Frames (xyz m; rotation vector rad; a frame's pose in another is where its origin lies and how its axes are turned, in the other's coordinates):
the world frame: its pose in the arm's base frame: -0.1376 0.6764 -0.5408 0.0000 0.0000 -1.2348
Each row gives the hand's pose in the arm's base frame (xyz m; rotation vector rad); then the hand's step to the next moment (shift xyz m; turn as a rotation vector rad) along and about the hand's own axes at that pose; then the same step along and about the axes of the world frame.
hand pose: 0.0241 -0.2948 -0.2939 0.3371 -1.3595 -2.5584
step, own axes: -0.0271 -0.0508 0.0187 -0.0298 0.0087 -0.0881
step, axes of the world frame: -0.0426 0.0313 -0.0295 0.0794 0.0314 -0.0379
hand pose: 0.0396 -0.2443 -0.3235 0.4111 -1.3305 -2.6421
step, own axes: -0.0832 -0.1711 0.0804 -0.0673 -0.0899 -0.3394
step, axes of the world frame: -0.1570 0.1095 -0.0776 0.2329 0.0968 -0.2534
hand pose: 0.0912 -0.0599 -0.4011 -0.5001 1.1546 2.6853
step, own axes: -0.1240 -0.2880 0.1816 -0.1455 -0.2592 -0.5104
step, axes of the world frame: -0.2563 0.2544 -0.0302 0.2967 0.2457 -0.4477
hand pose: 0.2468 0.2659 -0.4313 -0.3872 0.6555 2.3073
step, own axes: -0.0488 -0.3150 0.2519 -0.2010 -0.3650 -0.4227
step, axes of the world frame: -0.2175 0.3211 0.1210 0.2512 0.3732 -0.3872
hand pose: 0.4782 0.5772 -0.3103 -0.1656 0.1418 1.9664
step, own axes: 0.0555 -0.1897 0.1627 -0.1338 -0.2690 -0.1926
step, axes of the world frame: -0.0964 0.1873 0.1455 0.1493 0.2753 -0.1711
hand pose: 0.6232 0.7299 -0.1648 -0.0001 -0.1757 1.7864
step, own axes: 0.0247 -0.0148 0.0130 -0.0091 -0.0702 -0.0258
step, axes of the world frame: -0.0216 0.0156 0.0170 0.0154 0.0715 -0.0180
